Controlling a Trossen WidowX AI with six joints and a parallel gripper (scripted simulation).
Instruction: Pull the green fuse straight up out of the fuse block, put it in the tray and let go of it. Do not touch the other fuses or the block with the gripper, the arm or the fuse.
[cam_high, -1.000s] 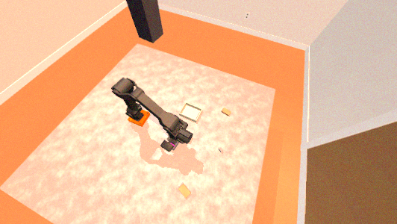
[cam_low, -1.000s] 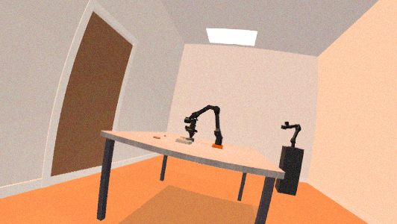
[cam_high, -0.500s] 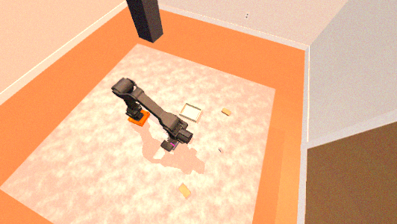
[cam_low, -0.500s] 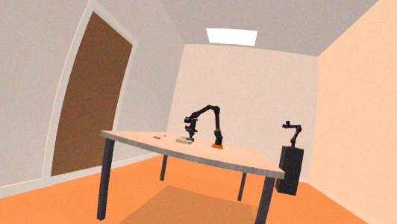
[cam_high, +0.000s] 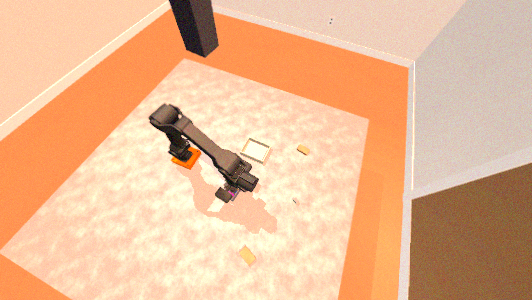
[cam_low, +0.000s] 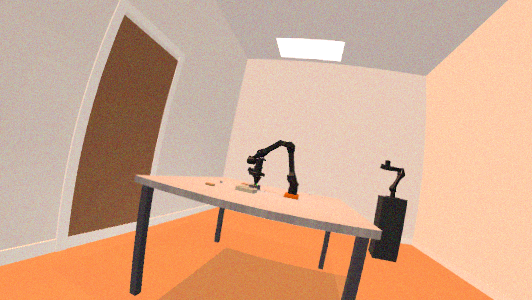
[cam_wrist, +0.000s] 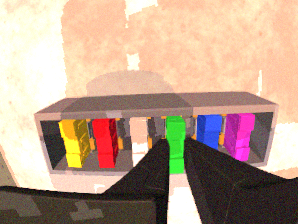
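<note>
The white tray lies 22 cm to the left of my gripper tip, 4 cm below it and 2 cm behind it. Round my gripper tip: green fuse 1 cm below.
</note>
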